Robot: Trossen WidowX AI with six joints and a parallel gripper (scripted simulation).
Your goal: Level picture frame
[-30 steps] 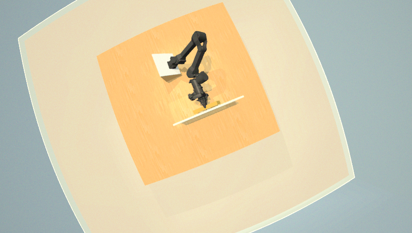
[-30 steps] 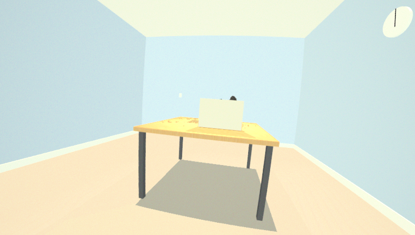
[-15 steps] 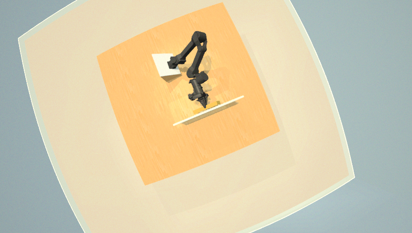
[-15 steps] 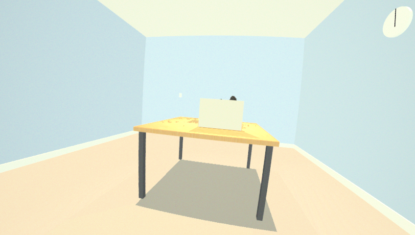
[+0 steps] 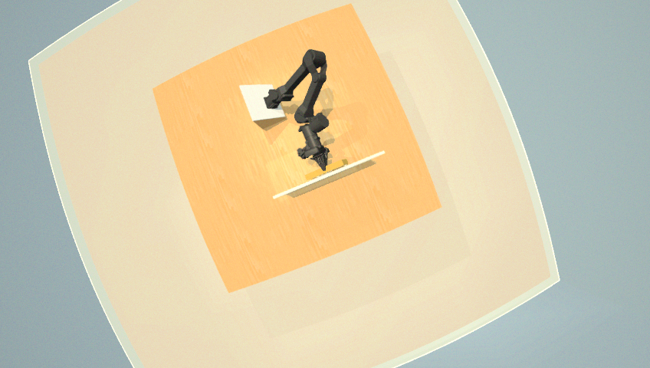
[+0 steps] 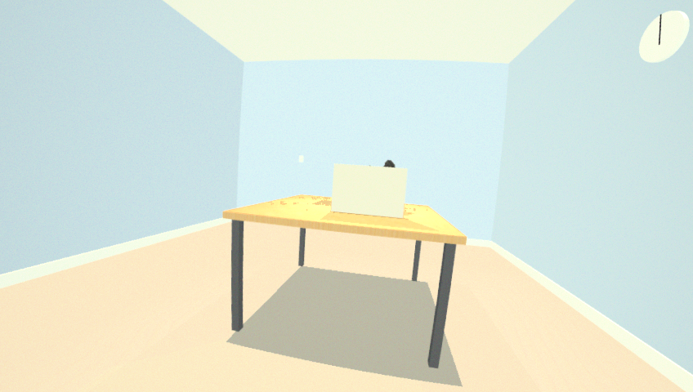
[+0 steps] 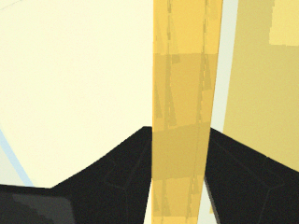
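The picture frame lies 1 cm to the left of my gripper tip and 5 cm below it. Round my gripper tip: white wall panel: 2 cm ahead, 1 cm to the left, 7 cm below.
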